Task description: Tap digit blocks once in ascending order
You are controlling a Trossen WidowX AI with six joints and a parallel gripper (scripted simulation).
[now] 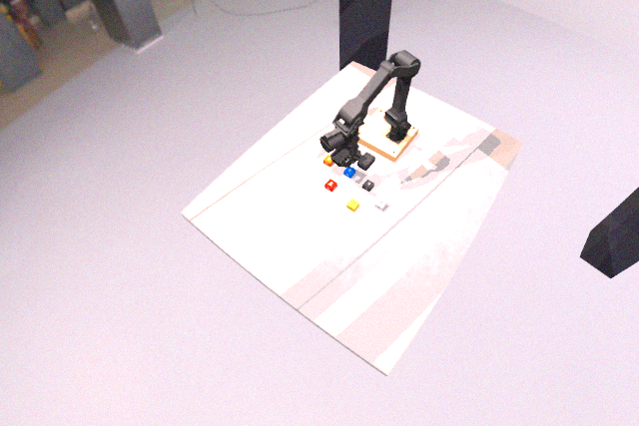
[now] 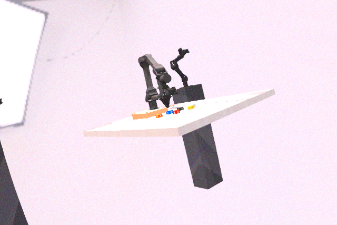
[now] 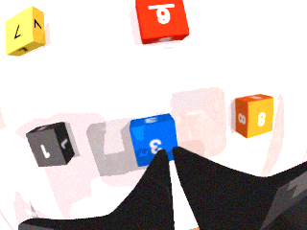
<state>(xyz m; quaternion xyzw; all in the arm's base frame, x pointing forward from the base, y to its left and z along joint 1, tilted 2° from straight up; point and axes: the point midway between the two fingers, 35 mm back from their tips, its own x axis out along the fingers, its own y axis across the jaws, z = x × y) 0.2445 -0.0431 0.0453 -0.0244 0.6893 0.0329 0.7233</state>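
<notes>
My gripper tip is now 3 cm above the blue block and 1 cm to the right of it. Also, from my gripper tip: dark grey block (10 cm to the left, 3 cm below); orange block (9 cm to the right, 3 cm below, 1 cm ahead); red block (9 cm ahead, 3 cm below, 1 cm to the right).
</notes>
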